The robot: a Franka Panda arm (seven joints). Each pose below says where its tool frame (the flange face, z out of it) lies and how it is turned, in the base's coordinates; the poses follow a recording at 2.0 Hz.
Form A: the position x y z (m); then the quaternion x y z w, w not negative.
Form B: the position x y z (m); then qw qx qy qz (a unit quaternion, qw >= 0). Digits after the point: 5 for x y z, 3 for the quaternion.
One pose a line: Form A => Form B
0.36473 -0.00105 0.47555 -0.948 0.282 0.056 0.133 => 0.36473 -0.00105 0.47555 0.133 -0.948 0.282 0.056
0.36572 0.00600 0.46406 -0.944 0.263 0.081 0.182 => 0.36572 0.00600 0.46406 0.182 -0.944 0.263 0.081
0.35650 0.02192 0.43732 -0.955 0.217 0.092 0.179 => 0.35650 0.02192 0.43732 0.179 -0.955 0.217 0.092
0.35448 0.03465 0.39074 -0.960 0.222 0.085 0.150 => 0.35448 0.03465 0.39074 0.150 -0.960 0.222 0.085
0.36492 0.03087 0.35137 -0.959 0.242 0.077 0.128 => 0.36492 0.03087 0.35137 0.128 -0.959 0.242 0.077
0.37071 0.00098 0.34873 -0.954 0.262 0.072 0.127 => 0.37071 0.00098 0.34873 0.127 -0.954 0.262 0.072
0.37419 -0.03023 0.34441 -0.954 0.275 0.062 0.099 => 0.37419 -0.03023 0.34441 0.099 -0.954 0.275 0.062
